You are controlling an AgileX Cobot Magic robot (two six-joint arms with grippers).
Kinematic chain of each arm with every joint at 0, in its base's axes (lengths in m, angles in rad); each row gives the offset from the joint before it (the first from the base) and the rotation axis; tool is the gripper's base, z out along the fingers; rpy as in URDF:
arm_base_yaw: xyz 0 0 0.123 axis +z
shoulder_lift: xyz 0 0 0 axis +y
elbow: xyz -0.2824 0 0.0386 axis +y
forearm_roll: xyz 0.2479 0 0.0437 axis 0.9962 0 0.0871
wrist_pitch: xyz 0 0 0 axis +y
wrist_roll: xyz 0.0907 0 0.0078 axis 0.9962 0 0.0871
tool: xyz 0 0 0 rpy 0 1.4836 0
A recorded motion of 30 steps. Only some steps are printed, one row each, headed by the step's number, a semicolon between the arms.
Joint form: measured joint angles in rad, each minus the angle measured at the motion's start. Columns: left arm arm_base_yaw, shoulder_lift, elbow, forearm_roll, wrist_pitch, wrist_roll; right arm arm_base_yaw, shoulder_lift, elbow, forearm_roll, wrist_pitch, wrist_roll.
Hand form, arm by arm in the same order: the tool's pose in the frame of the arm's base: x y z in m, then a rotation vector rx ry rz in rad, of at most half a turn. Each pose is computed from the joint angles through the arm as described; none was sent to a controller.
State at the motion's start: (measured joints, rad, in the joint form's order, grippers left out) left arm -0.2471 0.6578 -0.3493 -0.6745 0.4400 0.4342; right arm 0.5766 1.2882 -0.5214 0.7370 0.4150 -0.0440
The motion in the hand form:
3: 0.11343 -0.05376 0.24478 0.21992 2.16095 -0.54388; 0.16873 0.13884 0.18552 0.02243 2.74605 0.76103
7: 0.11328 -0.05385 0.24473 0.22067 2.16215 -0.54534; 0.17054 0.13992 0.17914 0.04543 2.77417 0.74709
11: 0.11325 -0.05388 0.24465 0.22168 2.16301 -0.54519; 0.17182 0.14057 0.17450 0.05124 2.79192 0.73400
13: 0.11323 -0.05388 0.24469 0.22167 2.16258 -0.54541; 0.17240 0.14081 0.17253 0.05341 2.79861 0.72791
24: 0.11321 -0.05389 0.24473 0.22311 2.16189 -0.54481; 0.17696 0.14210 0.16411 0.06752 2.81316 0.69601
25: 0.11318 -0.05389 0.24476 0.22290 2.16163 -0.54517; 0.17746 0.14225 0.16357 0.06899 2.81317 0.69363
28: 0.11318 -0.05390 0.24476 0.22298 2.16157 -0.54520; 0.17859 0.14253 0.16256 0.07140 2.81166 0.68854
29: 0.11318 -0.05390 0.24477 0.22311 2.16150 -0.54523; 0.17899 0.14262 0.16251 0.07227 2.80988 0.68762
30: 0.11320 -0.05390 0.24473 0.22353 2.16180 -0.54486; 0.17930 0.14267 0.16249 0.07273 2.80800 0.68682
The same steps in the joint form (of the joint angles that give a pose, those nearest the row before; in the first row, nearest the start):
3: 0.0001 0.0000 0.0000 -0.0003 0.0018 0.0001; 0.0001 0.0263 -0.0002 0.0032 -0.0080 0.0168
7: 0.0001 -0.0002 -0.0001 -0.0010 0.0039 0.0004; 0.0002 0.0564 -0.0004 0.0065 -0.0114 0.0251
11: 0.0000 0.0000 -0.0001 -0.0004 0.0046 0.0004; 0.0002 0.0780 -0.0004 0.0084 -0.0149 0.0233
13: 0.0001 -0.0002 -0.0001 -0.0011 0.0046 0.0011; 0.0002 0.0871 -0.0004 0.0089 -0.0172 0.0224
24: 0.0000 -0.0004 -0.0001 -0.0014 0.0044 0.0026; 0.0004 0.1305 -0.0036 0.0098 -0.0431 0.0195
25: 0.0001 -0.0007 0.0000 -0.0020 0.0045 0.0029; 0.0005 0.1339 -0.0044 0.0098 -0.0459 0.0195
28: 0.0000 -0.0007 0.0000 -0.0020 0.0044 0.0030; 0.0005 0.1405 -0.0059 0.0098 -0.0526 0.0189
29: 0.0001 -0.0007 0.0000 -0.0024 0.0045 0.0034; 0.0005 0.1416 -0.0067 0.0097 -0.0549 0.0190
30: 0.0001 -0.0005 0.0000 -0.0019 0.0046 0.0034; 0.0005 0.1424 -0.0071 0.0098 -0.0572 0.0187

